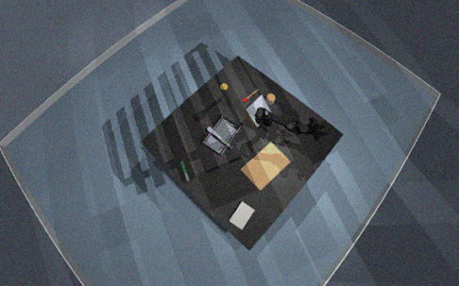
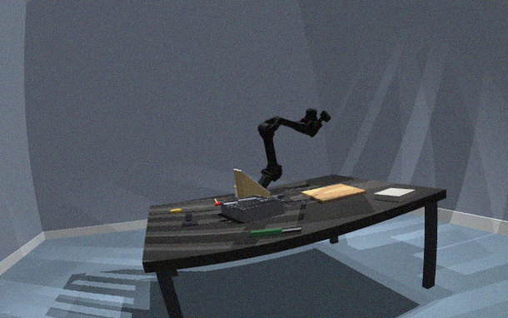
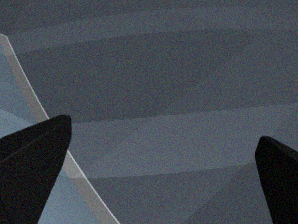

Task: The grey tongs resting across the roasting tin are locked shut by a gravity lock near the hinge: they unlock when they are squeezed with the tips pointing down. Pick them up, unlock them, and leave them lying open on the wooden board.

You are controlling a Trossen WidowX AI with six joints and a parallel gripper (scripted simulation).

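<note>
My gripper tip is 53 cm to the left of the yellow lock piece, 50 cm short of it and 31 cm above it. The rest, counted from my gripper tip: grey roasting tin (62 cm to the right, 46 cm ahead, 35 cm below); then wooden board (40 cm ahead, 37 cm below, 17 cm to the right); then red-tipped stick (72 cm to the right, 37 cm below, 1 cm ahead).
</note>
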